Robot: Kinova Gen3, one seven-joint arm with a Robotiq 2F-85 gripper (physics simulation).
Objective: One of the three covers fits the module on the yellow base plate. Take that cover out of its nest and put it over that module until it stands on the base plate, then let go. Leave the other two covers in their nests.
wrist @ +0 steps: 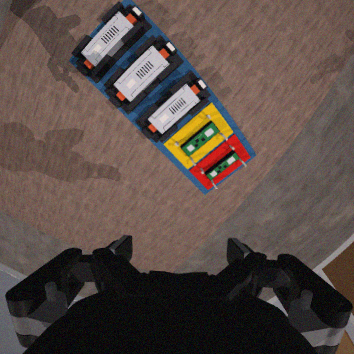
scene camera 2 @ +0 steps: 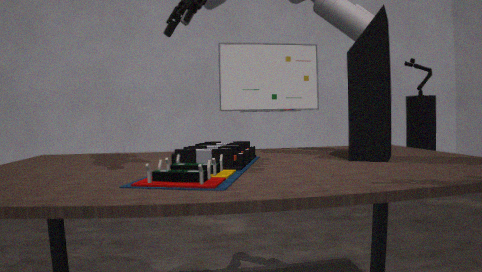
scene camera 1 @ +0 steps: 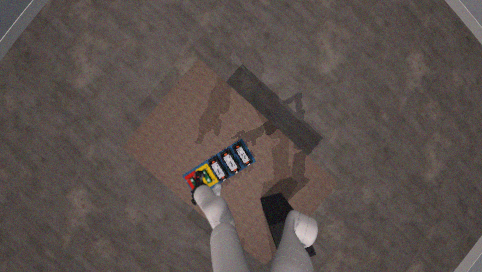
Labels:
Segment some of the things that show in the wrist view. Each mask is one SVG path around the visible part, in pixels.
The gripper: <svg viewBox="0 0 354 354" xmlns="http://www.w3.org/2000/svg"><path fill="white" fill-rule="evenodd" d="M5 293L6 303L20 345L27 347L22 354L335 354L352 309L352 304L347 298L294 255L281 253L277 255L277 260L266 259L264 253L254 252L236 237L227 238L226 259L228 265L216 275L208 275L207 272L173 273L159 270L149 270L148 273L139 272L129 262L132 256L132 236L123 234L105 248L93 249L92 254L82 254L80 248L67 248ZM262 287L272 287L273 292L287 312L287 316L275 305L258 298ZM94 281L98 292L77 300L68 308L84 285L84 282Z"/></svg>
A cover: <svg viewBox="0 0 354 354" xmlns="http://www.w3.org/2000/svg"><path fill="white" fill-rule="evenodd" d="M153 45L140 55L113 83L130 101L169 66L169 63Z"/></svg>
A cover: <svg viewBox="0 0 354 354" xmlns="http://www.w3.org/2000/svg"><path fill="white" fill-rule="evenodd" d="M119 11L96 33L81 51L94 66L106 54L112 56L124 44L121 38L133 27Z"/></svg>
A cover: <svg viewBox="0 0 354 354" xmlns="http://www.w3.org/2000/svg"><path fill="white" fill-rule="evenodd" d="M186 83L177 89L147 118L161 134L199 101L199 98Z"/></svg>

